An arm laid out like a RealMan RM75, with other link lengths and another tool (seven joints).
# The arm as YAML. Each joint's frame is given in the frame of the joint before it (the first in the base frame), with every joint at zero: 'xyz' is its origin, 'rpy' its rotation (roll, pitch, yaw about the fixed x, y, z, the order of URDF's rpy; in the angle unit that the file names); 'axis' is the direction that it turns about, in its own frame. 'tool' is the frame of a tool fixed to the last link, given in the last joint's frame.
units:
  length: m
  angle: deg
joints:
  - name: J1
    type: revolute
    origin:
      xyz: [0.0, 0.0, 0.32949]
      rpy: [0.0, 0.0, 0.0]
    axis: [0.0, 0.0, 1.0]
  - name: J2
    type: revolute
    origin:
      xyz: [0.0, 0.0, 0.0]
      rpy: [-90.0, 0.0, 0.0]
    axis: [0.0, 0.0, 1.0]
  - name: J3
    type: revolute
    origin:
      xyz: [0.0, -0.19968, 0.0]
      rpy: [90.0, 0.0, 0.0]
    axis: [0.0, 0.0, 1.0]
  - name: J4
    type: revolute
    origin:
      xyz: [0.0, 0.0, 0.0]
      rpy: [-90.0, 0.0, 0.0]
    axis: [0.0, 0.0, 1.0]
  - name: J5
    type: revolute
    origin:
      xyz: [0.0, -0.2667, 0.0]
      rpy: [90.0, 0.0, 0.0]
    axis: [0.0, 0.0, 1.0]
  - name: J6
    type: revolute
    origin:
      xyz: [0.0, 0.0, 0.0]
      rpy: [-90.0, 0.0, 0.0]
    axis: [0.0, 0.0, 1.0]
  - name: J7
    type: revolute
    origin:
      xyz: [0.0, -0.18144, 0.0]
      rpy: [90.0, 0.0, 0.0]
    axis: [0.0, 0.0, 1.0]
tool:
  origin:
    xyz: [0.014, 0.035, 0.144]
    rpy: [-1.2, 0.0, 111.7]
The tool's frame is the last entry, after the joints.
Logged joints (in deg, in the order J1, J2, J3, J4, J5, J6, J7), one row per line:
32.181 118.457 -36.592 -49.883 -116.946 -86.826 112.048
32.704 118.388 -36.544 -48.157 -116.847 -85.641 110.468
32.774 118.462 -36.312 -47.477 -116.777 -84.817 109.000
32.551 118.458 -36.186 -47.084 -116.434 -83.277 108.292
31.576 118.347 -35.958 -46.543 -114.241 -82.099 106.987
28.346 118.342 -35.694 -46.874 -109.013 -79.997 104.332
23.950 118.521 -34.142 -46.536 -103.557 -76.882 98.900
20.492 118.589 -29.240 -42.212 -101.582 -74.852 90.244
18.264 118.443 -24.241 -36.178 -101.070 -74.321 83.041
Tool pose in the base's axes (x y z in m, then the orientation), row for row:
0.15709 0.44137 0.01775 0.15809 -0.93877 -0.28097 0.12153
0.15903 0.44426 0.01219 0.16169 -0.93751 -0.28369 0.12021
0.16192 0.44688 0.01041 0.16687 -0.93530 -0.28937 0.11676
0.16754 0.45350 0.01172 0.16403 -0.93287 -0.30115 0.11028
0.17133 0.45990 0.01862 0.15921 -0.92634 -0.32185 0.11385
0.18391 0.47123 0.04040 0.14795 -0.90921 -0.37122 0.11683
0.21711 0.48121 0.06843 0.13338 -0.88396 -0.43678 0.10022
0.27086 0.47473 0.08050 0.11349 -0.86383 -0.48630 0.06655
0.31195 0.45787 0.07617 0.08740 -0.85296 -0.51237 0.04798
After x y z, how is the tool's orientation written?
As a quaternion, x y z w.
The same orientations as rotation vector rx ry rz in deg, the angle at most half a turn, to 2 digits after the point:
26.45 -157.04 -47.00
27.07 -156.94 -47.49
27.99 -156.88 -48.54
27.62 -157.06 -50.70
26.75 -155.64 -54.08
24.82 -152.50 -62.26
22.59 -149.70 -73.97
19.61 -149.23 -84.01
15.27 -149.01 -89.51

